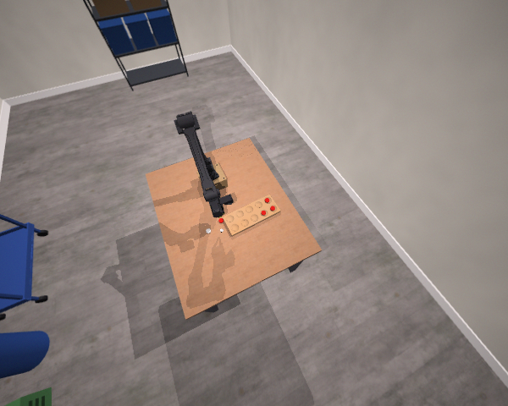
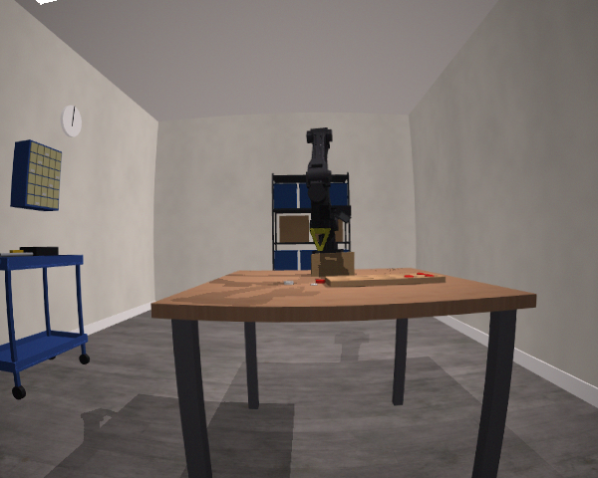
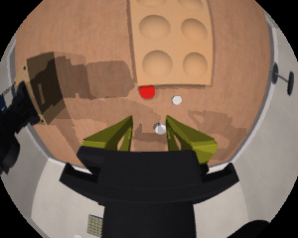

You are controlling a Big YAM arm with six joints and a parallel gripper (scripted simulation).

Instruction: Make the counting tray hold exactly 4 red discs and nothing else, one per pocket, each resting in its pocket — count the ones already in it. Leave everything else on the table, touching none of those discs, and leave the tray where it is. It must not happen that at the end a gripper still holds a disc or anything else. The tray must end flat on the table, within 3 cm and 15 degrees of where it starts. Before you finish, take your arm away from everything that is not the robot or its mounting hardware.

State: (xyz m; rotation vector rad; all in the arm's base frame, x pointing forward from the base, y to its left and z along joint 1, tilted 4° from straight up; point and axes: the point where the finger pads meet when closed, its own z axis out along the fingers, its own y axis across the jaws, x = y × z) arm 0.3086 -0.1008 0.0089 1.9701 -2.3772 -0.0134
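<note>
The wooden counting tray is 20 cm to the left of my hand, 11 cm below it and 8 cm ahead of it. The rest, counted from my hand: white piece 11 cm below, 6 cm ahead, 3 cm to the right; then white disc 11 cm to the right, 11 cm below, 1 cm ahead.
</note>
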